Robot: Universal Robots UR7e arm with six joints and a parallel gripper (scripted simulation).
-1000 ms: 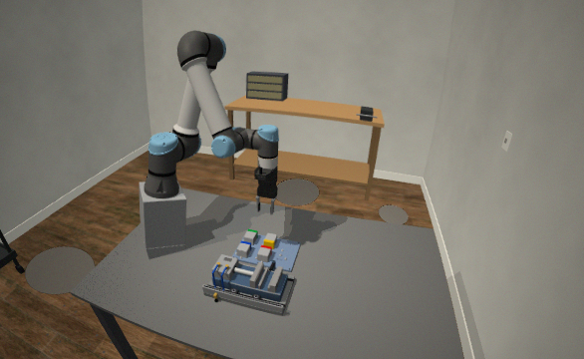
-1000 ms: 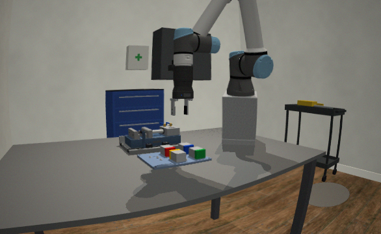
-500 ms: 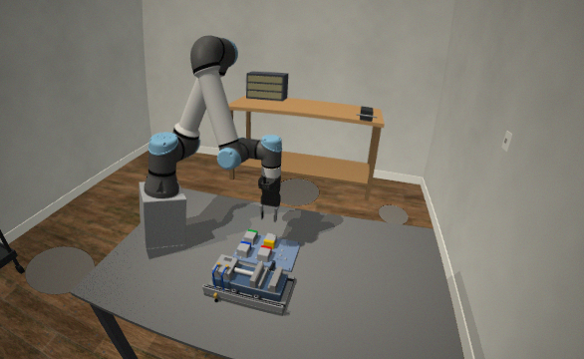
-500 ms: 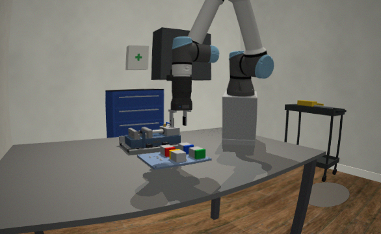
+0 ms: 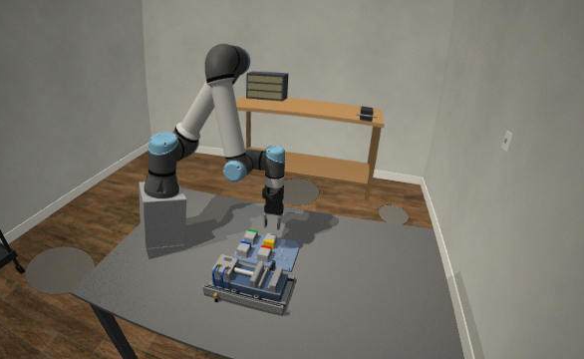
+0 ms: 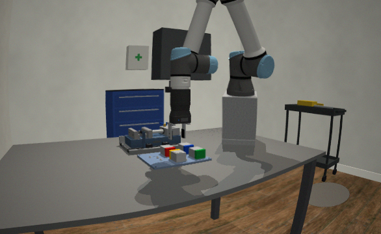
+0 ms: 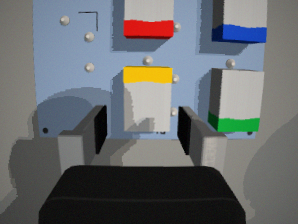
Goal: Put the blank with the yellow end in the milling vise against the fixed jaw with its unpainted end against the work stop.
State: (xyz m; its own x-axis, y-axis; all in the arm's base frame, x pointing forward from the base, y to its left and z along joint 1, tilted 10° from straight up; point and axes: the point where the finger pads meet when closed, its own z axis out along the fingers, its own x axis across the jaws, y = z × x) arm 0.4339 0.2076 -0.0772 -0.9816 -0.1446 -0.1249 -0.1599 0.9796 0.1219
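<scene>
The yellow-ended blank is 9 cm below my hand and 1 cm to the right of it. From my hand the other things lie so: light blue plate (11 cm below, 5 cm to the right); then green-ended blank (9 cm below, 9 cm behind, 2 cm to the right); then red-ended blank (9 cm to the right, 9 cm below, 1 cm ahead).
</scene>
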